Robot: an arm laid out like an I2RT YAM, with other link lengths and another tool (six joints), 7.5 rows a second.
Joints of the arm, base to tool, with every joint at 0 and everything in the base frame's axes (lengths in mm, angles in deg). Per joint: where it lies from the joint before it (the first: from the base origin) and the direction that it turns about. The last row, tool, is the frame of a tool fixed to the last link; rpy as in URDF.
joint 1: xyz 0.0 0.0 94.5 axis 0 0 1
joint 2: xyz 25.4 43.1 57.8 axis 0 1 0
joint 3: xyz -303.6 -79.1 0.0 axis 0 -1 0
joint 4: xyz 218.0 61.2 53.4 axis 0 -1 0
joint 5: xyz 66.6 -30.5 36.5 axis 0 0 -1
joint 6: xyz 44.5 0.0 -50.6 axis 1 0 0
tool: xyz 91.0 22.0 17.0 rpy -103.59 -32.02 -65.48
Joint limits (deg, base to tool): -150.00..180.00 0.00..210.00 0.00..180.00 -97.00..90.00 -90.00..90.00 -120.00..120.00
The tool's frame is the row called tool.
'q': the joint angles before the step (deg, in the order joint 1, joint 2, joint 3, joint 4, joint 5, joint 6). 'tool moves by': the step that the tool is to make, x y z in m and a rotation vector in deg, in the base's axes. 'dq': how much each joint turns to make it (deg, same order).
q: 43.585, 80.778, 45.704, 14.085, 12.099, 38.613
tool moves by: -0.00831, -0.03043, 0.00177, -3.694, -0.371, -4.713
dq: -1.071, -5.203, -1.641, -5.460, 4.482, -1.421
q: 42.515, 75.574, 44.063, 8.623, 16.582, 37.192
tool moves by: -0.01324, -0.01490, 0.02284, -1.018, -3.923, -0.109
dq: -0.119, -5.621, 0.052, -2.484, 1.225, -3.319
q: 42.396, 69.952, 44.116, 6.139, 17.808, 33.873
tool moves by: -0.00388, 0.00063, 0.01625, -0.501, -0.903, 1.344
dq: 0.081, -1.348, 2.984, -3.583, -0.868, -1.406
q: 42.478, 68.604, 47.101, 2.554, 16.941, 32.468
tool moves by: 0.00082, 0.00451, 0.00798, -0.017, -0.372, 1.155
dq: 0.044, 0.400, 1.946, -1.105, -0.967, -0.632
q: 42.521, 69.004, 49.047, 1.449, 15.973, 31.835
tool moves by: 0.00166, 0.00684, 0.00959, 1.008, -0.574, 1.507
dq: 0.077, 0.750, 1.926, -0.044, -1.470, -0.107
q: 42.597, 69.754, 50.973, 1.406, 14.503, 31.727
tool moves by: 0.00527, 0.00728, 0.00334, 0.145, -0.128, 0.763
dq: -0.005, 1.666, 1.591, 0.321, -0.739, -0.215
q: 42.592, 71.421, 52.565, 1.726, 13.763, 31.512
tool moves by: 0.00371, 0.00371, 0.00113, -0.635, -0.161, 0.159
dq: -0.002, 1.062, 1.079, -0.182, 0.017, -0.616
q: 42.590, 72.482, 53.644, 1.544, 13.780, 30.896
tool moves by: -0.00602, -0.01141, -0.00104, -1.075, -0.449, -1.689
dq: -0.013, -2.283, -1.371, -1.166, 1.927, -0.562
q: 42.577, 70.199, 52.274, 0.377, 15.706, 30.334
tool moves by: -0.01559, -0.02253, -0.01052, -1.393, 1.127, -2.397
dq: -0.113, -4.917, -3.557, -3.275, 2.250, 0.495
